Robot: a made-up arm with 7 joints. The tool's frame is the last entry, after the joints.
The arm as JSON. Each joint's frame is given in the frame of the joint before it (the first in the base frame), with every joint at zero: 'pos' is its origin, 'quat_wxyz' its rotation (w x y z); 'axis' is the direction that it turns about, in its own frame. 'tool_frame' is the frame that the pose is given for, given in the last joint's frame.
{
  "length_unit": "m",
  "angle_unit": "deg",
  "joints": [
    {
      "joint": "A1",
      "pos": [
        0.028,
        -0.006,
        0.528
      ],
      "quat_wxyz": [
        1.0,
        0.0,
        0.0,
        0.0
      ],
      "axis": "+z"
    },
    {
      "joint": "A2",
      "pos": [
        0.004,
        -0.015,
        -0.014
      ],
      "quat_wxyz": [
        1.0,
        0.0,
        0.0,
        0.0
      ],
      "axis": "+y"
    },
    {
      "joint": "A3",
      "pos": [
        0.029,
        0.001,
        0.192
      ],
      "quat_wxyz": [
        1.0,
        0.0,
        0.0,
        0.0
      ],
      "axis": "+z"
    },
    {
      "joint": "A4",
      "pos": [
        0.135,
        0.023,
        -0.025
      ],
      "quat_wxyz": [
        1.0,
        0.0,
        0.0,
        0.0
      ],
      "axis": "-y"
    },
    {
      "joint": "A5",
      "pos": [
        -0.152,
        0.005,
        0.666
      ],
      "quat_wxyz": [
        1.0,
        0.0,
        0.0,
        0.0
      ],
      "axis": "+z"
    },
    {
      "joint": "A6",
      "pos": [
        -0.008,
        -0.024,
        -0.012
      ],
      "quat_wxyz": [
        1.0,
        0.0,
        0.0,
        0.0
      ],
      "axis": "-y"
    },
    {
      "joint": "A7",
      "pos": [
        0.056,
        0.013,
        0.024
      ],
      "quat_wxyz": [
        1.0,
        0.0,
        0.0,
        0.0
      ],
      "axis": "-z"
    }
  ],
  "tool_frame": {
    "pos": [
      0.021,
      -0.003,
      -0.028
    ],
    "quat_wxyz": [
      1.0,
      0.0,
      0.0,
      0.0
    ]
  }
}
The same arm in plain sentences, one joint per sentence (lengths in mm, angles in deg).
The arm has seven revolute joints in a row. What follows holds with every joint at zero, and every direction is one of the base frame's.
Joint 1 is mounted 28.0 mm along +x and 6.0 mm along -y and 528.0 mm along +z from the base frame's origin and turns about +z.
Joint 2 is mounted 4.0 mm along +x and 15.0 mm along -y and 14.0 mm along -z from joint 1 and turns about +y.
Joint 3 is mounted 29.0 mm along +x and 1.0 mm along +y and 192.0 mm along +z from joint 2 and turns about +z.
Joint 4 is mounted 135.0 mm along +x and 23.0 mm along +y and 25.0 mm along -z from joint 3 and turns about -y.
Joint 5 is mounted 152.0 mm along -x and 5.0 mm along +y and 666.0 mm along +z from joint 4 and turns about +z.
Joint 6 is mounted 8.0 mm along -x and 24.0 mm along -y and 12.0 mm along -z from joint 5 and turns about -y.
Joint 7 is mounted 56.0 mm along +x and 13.0 mm along +y and 24.0 mm along +z from joint 6 and turns about -z.
The tool frame, which is the frame that the pose is given for, is mounted 21.0 mm along +x and 3.0 mm along -y and 28.0 mm along -z from joint 7; its axes are parallel to the base frame's.

